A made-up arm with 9 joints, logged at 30 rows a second.
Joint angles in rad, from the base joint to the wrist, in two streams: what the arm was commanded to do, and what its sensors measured. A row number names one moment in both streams.
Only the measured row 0 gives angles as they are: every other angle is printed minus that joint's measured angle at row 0.
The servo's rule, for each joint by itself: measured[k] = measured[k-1] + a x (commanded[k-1-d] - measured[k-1]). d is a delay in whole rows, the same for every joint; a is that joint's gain. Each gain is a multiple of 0.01, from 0.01 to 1. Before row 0 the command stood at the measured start. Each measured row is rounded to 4 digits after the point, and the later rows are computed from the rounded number. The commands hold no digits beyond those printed.
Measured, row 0:
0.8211 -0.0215 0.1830 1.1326 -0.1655 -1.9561 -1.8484 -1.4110 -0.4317
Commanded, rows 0 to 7:
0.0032 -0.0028 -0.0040 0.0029 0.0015 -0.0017 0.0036 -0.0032 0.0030
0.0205 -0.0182 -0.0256 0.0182 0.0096 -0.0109 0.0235 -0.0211 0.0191
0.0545 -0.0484 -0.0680 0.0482 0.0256 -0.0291 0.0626 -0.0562 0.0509
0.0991 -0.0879 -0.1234 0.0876 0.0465 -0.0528 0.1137 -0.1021 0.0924
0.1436 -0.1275 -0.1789 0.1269 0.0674 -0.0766 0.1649 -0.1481 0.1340
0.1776 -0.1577 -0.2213 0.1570 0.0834 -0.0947 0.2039 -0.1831 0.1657
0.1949 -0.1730 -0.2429 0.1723 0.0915 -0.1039 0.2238 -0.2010 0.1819
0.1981 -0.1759 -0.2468 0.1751 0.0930 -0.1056 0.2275 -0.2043 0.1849
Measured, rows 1 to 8:
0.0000 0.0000 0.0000 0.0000 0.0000 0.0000 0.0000 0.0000 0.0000
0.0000 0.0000 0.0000 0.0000 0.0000 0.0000 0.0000 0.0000 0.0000
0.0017 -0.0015 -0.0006 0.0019 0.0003 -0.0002 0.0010 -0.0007 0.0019
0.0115 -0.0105 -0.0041 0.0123 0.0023 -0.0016 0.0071 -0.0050 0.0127
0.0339 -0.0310 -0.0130 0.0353 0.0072 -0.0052 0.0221 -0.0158 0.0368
0.0678 -0.0617 -0.0285 0.0688 0.0155 -0.0114 0.0468 -0.0339 0.0718
0.1072 -0.0972 -0.0496 0.1060 0.0264 -0.0199 0.0787 -0.0579 0.1110
0.1438 -0.1299 -0.0736 0.1386 0.0384 -0.0296 0.1125 -0.0842 0.1455
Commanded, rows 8 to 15:
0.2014 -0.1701 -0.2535 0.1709 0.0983 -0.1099 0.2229 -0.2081 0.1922
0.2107 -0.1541 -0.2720 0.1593 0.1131 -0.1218 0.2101 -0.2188 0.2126
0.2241 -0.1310 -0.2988 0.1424 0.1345 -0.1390 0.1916 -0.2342 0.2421
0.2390 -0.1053 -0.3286 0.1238 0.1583 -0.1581 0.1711 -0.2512 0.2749
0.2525 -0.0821 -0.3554 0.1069 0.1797 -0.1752 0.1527 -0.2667 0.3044
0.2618 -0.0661 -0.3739 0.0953 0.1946 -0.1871 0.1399 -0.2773 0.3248
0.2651 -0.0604 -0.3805 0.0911 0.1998 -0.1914 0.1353 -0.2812 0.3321
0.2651 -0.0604 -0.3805 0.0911 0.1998 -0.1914 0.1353 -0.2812 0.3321
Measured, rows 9 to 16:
0.1704 -0.1532 -0.0973 0.1602 0.0496 -0.0393 0.1426 -0.1087 0.1684
0.1848 -0.1655 -0.1182 0.1697 0.0587 -0.0479 0.1655 -0.1288 0.1788
0.1934 -0.1680 -0.1371 0.1705 0.0670 -0.0560 0.1810 -0.1455 0.1872
0.2024 -0.1605 -0.1560 0.1633 0.0767 -0.0646 0.1889 -0.1609 0.2032
0.2137 -0.1446 -0.1760 0.1499 0.0888 -0.0743 0.1896 -0.1763 0.2277
0.2269 -0.1234 -0.1974 0.1332 0.1034 -0.0852 0.1846 -0.1920 0.2574
0.2402 -0.1011 -0.2195 0.1164 0.1194 -0.0969 0.1760 -0.2077 0.2870
0.2514 -0.0822 -0.2411 0.1029 0.1352 -0.1086 0.1663 -0.2223 0.3108

